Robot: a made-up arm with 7 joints. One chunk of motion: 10 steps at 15 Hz.
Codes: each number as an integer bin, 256 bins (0 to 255) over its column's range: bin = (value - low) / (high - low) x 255, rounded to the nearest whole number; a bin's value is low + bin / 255 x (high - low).
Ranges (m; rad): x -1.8..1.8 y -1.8..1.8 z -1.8..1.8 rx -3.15..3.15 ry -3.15..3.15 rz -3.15..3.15
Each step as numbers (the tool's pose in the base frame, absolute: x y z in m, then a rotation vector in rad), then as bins.
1 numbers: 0.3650 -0.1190 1.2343 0.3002 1.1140 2.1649
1 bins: 153 119 215 140 173 215
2 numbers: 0.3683 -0.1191 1.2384 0.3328 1.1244 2.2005
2 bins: 154 119 215 141 173 217
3 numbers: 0.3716 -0.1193 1.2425 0.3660 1.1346 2.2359
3 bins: 154 119 216 142 173 218
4 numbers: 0.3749 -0.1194 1.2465 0.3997 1.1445 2.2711
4 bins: 154 119 216 144 174 219
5 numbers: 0.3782 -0.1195 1.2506 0.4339 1.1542 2.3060
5 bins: 154 119 216 145 174 221
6 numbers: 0.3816 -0.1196 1.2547 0.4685 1.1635 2.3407
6 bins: 155 119 216 146 175 222
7 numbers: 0.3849 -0.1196 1.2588 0.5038 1.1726 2.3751
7 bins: 155 119 217 148 175 224
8 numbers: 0.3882 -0.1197 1.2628 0.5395 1.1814 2.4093
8 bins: 155 119 217 149 175 225
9 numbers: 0.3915 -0.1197 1.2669 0.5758 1.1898 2.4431
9 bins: 155 119 217 151 176 226
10 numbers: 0.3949 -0.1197 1.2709 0.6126 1.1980 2.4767
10 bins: 155 119 218 152 176 228
